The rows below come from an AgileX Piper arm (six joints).
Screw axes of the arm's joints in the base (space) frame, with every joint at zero. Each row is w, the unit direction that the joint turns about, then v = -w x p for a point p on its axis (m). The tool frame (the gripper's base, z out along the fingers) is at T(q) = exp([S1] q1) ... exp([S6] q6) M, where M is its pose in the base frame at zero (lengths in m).
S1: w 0 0 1 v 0.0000 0.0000 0.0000
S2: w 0 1 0 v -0.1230 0.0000 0.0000
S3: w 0 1 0 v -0.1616 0.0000 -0.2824
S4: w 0.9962 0 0.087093 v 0.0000 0.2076 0.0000
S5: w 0 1 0 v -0.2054 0.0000 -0.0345
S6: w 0.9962 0 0.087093 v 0.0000 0.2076 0.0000
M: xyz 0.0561 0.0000 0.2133 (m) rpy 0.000 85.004 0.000 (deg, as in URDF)
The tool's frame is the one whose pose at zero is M.
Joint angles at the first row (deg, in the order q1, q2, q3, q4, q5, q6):
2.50, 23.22, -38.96, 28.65, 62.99, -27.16
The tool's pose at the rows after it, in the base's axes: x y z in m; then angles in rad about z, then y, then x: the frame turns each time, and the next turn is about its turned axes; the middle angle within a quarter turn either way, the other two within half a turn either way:
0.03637 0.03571 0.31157 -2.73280 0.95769 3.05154
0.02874 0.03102 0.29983 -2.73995 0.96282 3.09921
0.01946 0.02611 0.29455 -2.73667 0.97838 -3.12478
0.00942 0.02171 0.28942 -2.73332 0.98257 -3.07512
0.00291 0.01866 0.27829 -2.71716 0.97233 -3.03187
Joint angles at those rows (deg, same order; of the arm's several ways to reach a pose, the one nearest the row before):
2.50, 19.17, -35.44, 25.15, 61.89, -25.28
2.50, 15.50, -32.94, 21.86, 61.41, -23.09
2.49, 11.93, -32.00, 18.35, 61.86, -20.75
2.50, 8.50, -31.42, 15.17, 63.45, -18.65
2.50, 5.36, -29.52, 13.02, 64.63, -18.01

